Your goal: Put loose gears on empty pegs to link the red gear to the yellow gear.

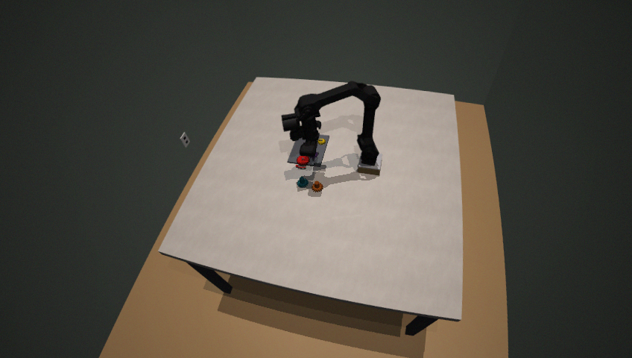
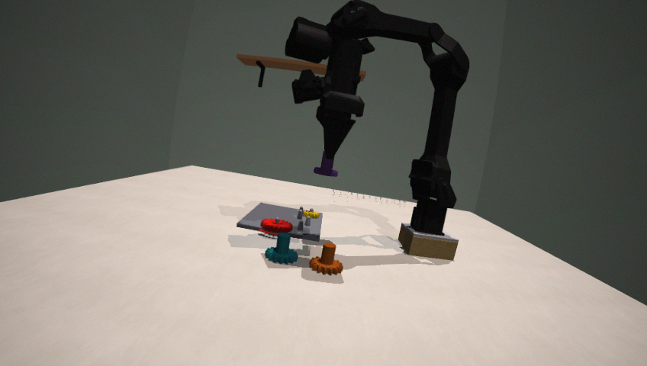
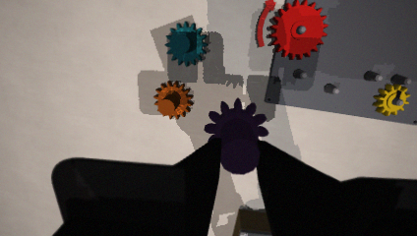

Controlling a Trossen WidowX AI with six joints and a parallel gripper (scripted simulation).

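Now: the red gear 9 cm ahead of my gripper tip, 6 cm to the right of it and 15 cm below it. The rest, counted from my gripper tip: orange gear 3 cm behind, 7 cm to the left, 15 cm below; purple gear 1 cm below; teal gear 4 cm ahead, 7 cm to the left, 15 cm below.
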